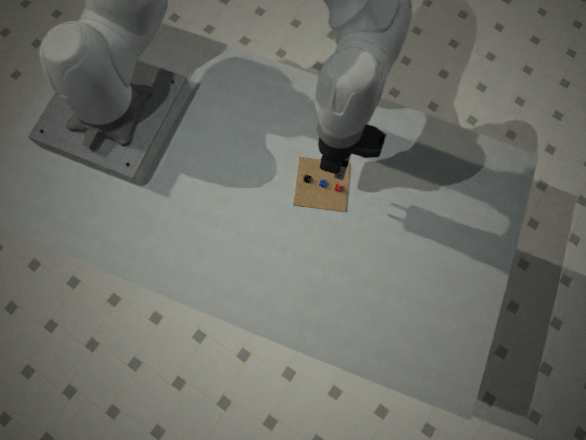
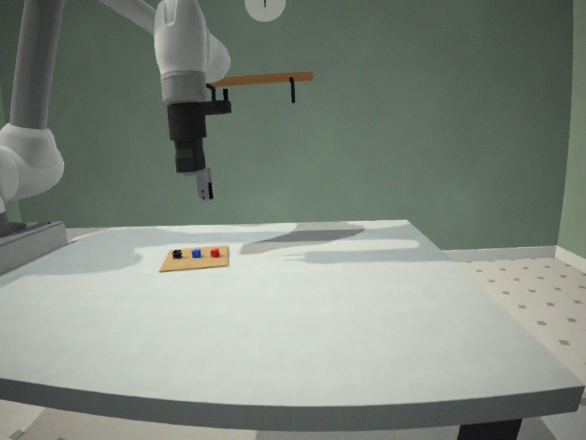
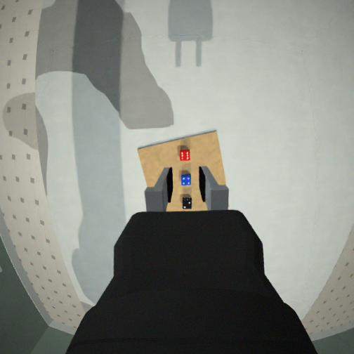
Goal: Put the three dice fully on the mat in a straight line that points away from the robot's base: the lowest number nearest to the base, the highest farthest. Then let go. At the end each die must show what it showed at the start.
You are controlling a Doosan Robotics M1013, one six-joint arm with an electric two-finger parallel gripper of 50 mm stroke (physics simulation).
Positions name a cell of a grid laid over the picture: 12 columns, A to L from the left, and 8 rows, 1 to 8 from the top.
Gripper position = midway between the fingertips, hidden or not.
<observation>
In view: my gripper (image 2: E4) and a tan mat (image 1: G4).
The tan mat shows as well in image 2 (image 2: D5) and in image 3 (image 3: G4). My gripper also shows in image 3 (image 3: G5).
</observation>
